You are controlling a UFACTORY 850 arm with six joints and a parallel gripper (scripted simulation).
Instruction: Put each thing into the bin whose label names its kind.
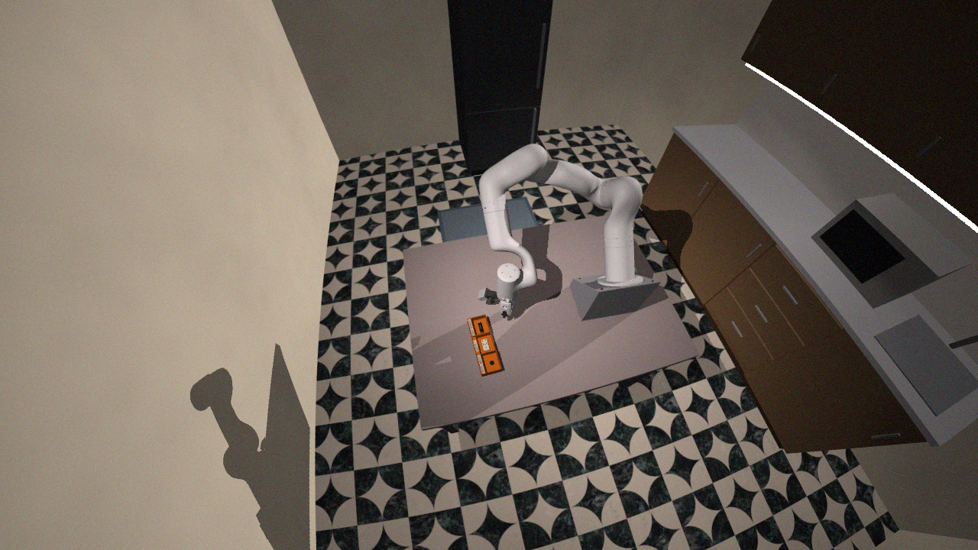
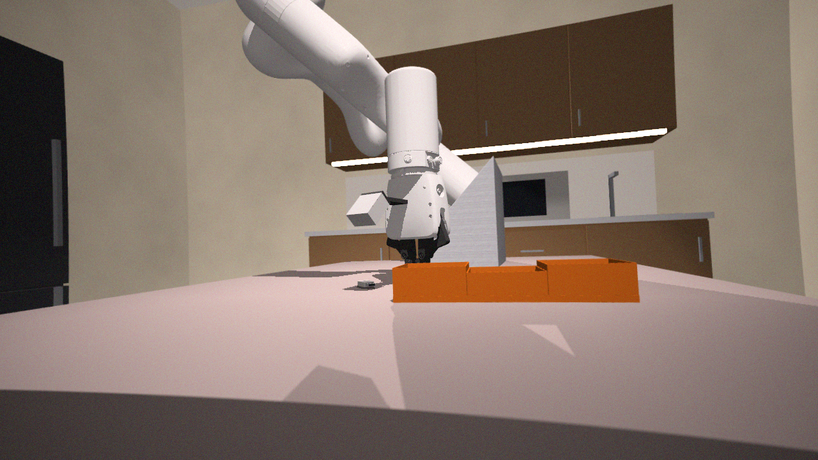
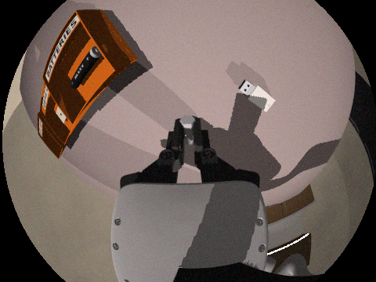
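Right now my hand is 22 cm to the right of the black nut, 11 cm short of it and 1 cm above it. Round my hand: silver bolt 2 cm below, 1 cm ahead; black battery 12 cm ahead, 5 cm to the left, 1 cm below; white USB stick 8 cm to the right, 2 cm below, 2 cm ahead.
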